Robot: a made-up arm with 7 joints. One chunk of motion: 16 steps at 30 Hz.
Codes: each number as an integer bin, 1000 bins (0 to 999) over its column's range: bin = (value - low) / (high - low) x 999, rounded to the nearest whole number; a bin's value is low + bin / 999 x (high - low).
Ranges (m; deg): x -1.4..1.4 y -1.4..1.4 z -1.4..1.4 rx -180..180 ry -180..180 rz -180..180
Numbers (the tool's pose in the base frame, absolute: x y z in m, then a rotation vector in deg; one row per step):
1: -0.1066 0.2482 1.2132 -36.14 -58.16 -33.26
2: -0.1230 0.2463 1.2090 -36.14 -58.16 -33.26
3: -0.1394 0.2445 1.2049 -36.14 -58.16 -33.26
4: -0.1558 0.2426 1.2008 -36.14 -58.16 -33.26
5: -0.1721 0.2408 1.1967 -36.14 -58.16 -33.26
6: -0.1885 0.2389 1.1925 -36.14 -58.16 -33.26
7: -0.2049 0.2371 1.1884 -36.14 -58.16 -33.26
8: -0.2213 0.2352 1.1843 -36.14 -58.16 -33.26
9: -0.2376 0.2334 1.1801 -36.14 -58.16 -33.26
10: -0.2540 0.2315 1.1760 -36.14 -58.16 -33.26
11: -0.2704 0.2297 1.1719 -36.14 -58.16 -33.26
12: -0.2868 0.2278 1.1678 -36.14 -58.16 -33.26
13: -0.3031 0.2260 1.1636 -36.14 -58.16 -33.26
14: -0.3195 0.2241 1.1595 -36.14 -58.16 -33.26
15: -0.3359 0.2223 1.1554 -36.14 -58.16 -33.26
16: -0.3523 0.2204 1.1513 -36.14 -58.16 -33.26
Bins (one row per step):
1: 461 588 932 399 338 407
2: 456 587 931 399 338 407
3: 450 587 929 399 338 407
4: 444 586 928 399 338 407
5: 438 585 926 399 338 407
6: 432 585 925 399 338 407
7: 426 584 924 399 338 407
8: 421 583 922 399 338 407
9: 415 583 921 399 338 407
10: 409 582 919 399 338 407
11: 403 581 918 399 338 407
12: 397 581 916 399 338 407
13: 391 580 915 399 338 407
14: 386 579 913 399 338 407
15: 380 579 912 399 338 407
16: 374 578 910 399 338 407

